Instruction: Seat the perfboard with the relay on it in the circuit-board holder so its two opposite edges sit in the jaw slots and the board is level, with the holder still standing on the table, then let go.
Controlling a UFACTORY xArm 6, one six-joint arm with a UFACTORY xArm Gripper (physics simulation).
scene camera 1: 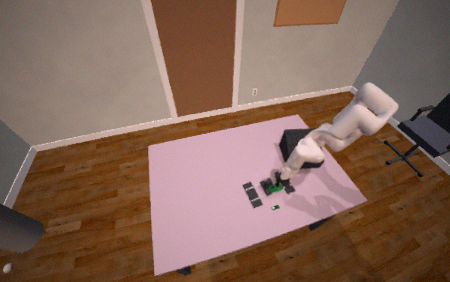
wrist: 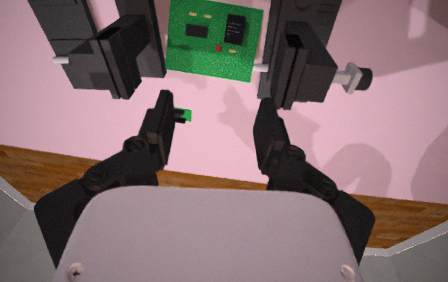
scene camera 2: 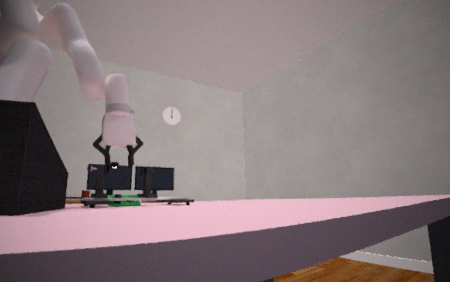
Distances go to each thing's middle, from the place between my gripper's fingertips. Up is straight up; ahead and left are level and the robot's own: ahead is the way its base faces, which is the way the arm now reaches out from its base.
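Black circuit-board holder (scene camera 2: 98, 198): my hand is 6 cm above it, 3 cm to the left of it and 5 cm short of it.
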